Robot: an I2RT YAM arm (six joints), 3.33 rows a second.
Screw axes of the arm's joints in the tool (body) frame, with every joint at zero. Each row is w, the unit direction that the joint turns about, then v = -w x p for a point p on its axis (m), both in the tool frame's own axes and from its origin. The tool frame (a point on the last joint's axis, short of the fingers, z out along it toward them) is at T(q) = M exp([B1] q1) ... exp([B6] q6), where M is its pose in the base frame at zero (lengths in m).
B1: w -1 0 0 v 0.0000 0.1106 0.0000
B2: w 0 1 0 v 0.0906 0.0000 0.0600
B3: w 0 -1 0 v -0.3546 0.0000 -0.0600
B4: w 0 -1 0 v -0.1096 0.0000 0.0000
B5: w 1 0 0 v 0.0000 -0.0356 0.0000
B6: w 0 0 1 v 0.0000 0.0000 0.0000
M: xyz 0.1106 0.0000 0.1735 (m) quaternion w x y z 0.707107 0 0.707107 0
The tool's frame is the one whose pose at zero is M.
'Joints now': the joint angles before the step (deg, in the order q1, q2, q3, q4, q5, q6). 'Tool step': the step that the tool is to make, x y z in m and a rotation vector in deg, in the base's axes. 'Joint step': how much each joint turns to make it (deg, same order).
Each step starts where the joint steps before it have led.
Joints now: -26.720 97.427 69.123 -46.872 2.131 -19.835
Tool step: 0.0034 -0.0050 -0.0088 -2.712 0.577 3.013
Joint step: -0.325 1.311 -0.685 2.913 1.706 -3.931
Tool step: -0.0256 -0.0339 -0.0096 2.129 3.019 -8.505
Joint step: -7.349 1.056 -0.633 -2.071 -0.002 1.197
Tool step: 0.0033 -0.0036 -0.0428 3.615 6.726 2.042
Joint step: -0.137 7.226 -0.899 0.695 0.503 -2.279
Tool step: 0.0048 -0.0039 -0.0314 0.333 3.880 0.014
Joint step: 0.118 5.776 0.013 2.375 1.924 0.008
